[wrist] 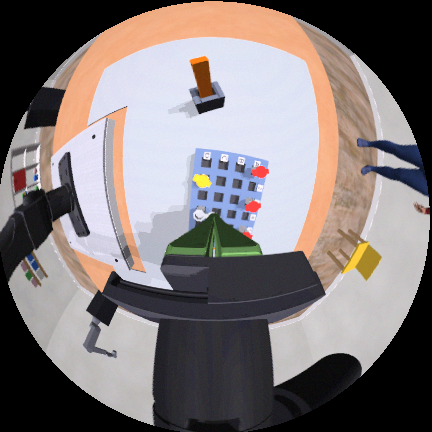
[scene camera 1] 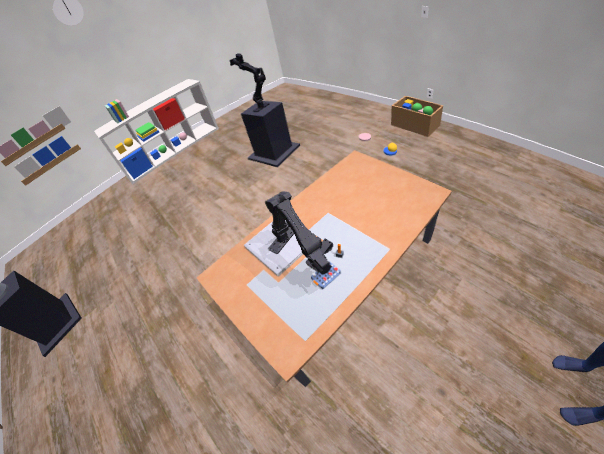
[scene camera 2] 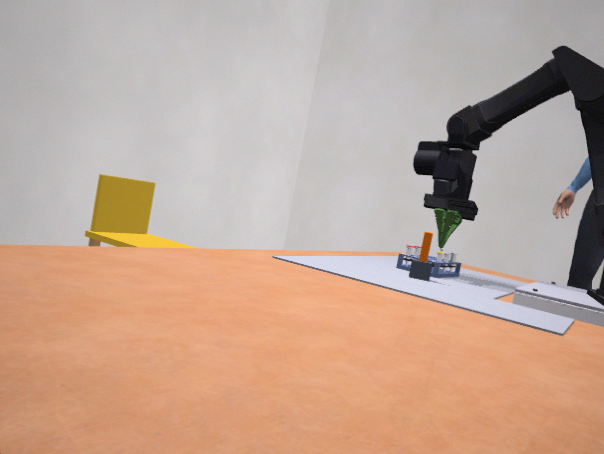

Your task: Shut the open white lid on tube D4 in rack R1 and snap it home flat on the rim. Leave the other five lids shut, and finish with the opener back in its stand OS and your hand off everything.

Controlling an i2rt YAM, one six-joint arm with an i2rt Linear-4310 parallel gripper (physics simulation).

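Places are measured from the arm's base along level axes (x ahead, y left, z up), in centimetres.
Pixels of known places: gripper, fingertip midpoint: (wrist: 213, 217) (scene camera 2: 440, 247); arm's base, link origin: (wrist: 70, 195) (scene camera 1: 283, 239).
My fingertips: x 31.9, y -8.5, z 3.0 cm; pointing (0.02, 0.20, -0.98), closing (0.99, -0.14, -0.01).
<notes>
Ahead of a thing's pixels: the offset from my fingertips to its top centre. Level surfaces: height alone.
The blue rack R1 @(dx +1.3, dy -0.1, dz +0.1 cm) (scene camera 1: 327, 278) (scene camera 2: 400, 261) (wrist: 230, 173) stands on the grey mat. My green-fingered gripper (scene camera 2: 442, 248) (wrist: 213, 217) is shut and empty, its tips low over the rack, right beside a white tube top @(dz -1.4 cm) (wrist: 200, 215) in column D. Whether the tips touch the open lid is too small to tell. A yellow lid @(dx -0.6, dy +3.8, dz -0.7 cm) (wrist: 202, 180) and red lids (wrist: 259, 172) (wrist: 252, 206) (wrist: 247, 234) look shut. The rack's near rows are hidden behind my fingers. The orange-handled opener @(dx +1.2, dy +15.1, dz +3.0 cm) (scene camera 1: 339, 247) (scene camera 2: 426, 246) (wrist: 202, 77) stands upright in its dark stand OS @(dx +1.2, dy +14.8, dz -2.3 cm) (scene camera 1: 339, 254) (scene camera 2: 420, 271) (wrist: 210, 105).
The grey mat @(dz -5.5 cm) (scene camera 1: 310, 325) (scene camera 2: 350, 274) (wrist: 155, 80) lies on the orange table @(dz -5.8 cm) (scene camera 1: 370, 180) (scene camera 2: 200, 350). The arm's pale base plate (scene camera 1: 270, 262) (scene camera 2: 555, 292) (wrist: 90, 160) is on the arm side. The opener's upright handle stands beyond the rack in the wrist view.
</notes>
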